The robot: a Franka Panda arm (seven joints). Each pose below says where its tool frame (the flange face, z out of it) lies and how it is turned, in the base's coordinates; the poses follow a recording.
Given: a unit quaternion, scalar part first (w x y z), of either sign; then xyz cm.
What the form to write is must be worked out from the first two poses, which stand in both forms.
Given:
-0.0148 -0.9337 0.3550 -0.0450 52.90 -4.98 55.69
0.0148 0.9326 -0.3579 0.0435 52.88 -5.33 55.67
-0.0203 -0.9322 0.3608 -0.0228 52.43 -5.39 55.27
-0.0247 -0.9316 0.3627 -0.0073 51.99 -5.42 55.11
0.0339 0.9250 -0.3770 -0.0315 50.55 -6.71 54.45
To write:
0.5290 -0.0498 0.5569 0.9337 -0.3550 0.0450 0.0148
0.5288 -0.0533 0.5567 0.9326 -0.3579 0.0435 0.0148
0.5243 -0.0539 0.5527 0.9322 -0.3608 0.0228 0.0203
0.5199 -0.0542 0.5511 0.9316 -0.3627 0.0073 0.0247
0.5055 -0.0671 0.5445 0.9250 -0.3770 -0.0315 0.0339

